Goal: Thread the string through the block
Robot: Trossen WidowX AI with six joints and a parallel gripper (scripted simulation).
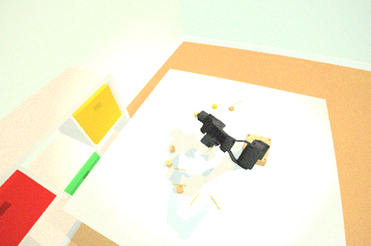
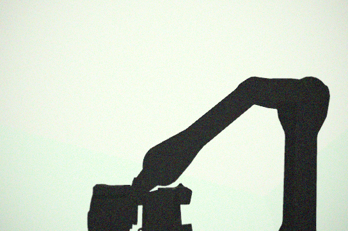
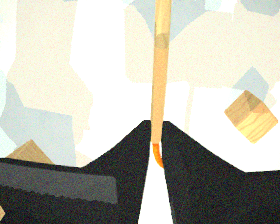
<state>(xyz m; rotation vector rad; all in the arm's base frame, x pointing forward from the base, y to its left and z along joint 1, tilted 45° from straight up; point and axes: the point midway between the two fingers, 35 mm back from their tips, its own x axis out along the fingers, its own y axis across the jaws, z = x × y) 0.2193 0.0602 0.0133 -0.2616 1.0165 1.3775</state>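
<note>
The thin wooden stick is 1 cm to the left of my gripper tip and 1 cm ahead of it. Round my gripper tip: square wooden block: 7 cm ahead, 5 cm to the right, 5 cm below; round wooden button: 23 cm to the right, 14 cm ahead, 6 cm below; yellow piece: 33 cm to the right, 11 cm ahead, 5 cm below.
</note>
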